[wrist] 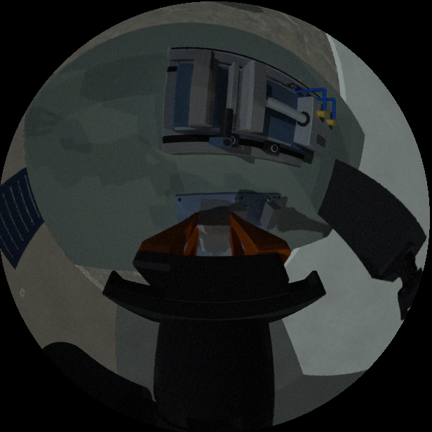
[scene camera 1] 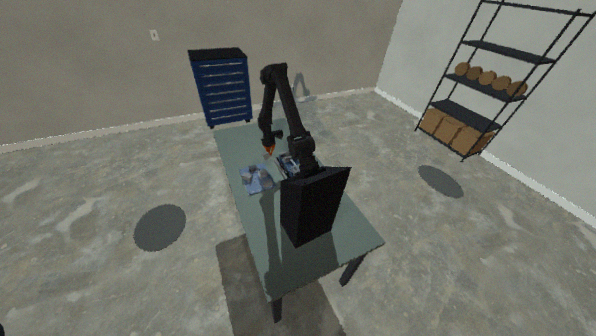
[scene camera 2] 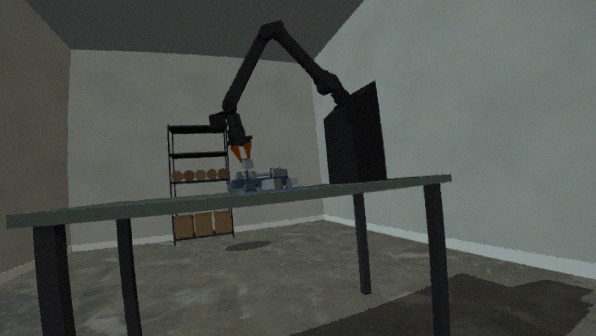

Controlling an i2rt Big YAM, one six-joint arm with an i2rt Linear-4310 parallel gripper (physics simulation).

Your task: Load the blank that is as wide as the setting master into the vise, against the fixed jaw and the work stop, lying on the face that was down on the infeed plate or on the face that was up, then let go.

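Pixels of known places: gripper, fingertip midpoint: [scene camera 1: 269, 153] [scene camera 2: 245, 162]; arm's base, link origin: [scene camera 1: 311, 174] [scene camera 2: 345, 102].
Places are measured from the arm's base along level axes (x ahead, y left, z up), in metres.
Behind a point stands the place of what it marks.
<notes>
My gripper [scene camera 1: 269, 151] @[x 0.528, y -0.078, z -0.284 m] [scene camera 2: 243, 159] @[x 0.528, y -0.078, z -0.284 m] [wrist: 213, 216] is shut on a grey block-shaped blank [scene camera 2: 247, 163] @[x 0.537, y -0.025, z -0.295 m] [wrist: 215, 237] and holds it in the air. In the wrist view the blank overlaps the blue infeed plate [wrist: 186, 204] [scene camera 1: 256, 189] @[x 0.376, y 0.114, z -0.404 m], with the vise beyond. The vise [scene camera 1: 287, 163] @[x 0.437, y -0.171, z -0.352 m] [scene camera 2: 280, 173] @[x 0.335, y -0.145, z -0.337 m] [wrist: 184, 100] has a thick grey jaw [wrist: 202, 95] on the left and a jaw [wrist: 253, 95] on the screw side, standing apart. A dark upright post [wrist: 227, 121], apparently the work stop, stands at its near side. The setting master and the held blank's matching width cannot be told.
Grey blocks [wrist: 270, 213] [scene camera 2: 269, 184] @[x 0.520, y 0.138, z -0.387 m] stand on the infeed plate. Blue pipes with yellow ends [wrist: 325, 100] rise at the vise's screw end. The black arm pedestal [scene camera 1: 312, 207] @[x -0.106, y 0.063, z -0.082 m] [scene camera 2: 355, 137] @[x 0.070, y 0.111, z -0.208 m] stands on the table [scene camera 1: 250, 235] @[x 0.100, y 0.292, z -0.412 m]. A blue drawer cabinet [scene camera 1: 222, 87] stands beyond.
</notes>
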